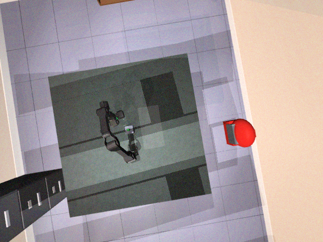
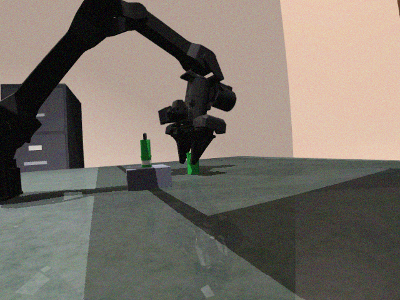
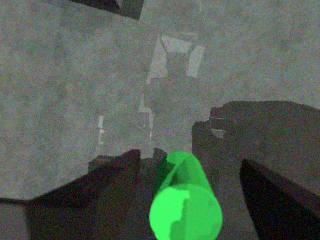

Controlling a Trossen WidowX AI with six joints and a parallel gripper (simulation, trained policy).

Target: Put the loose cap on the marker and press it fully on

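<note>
The grey holder block is 10 cm to the right of my gripper tip, 10 cm behind it and 1 cm below it. From my gripper tip the other things lie so: green cap 1 cm ahead.
</note>
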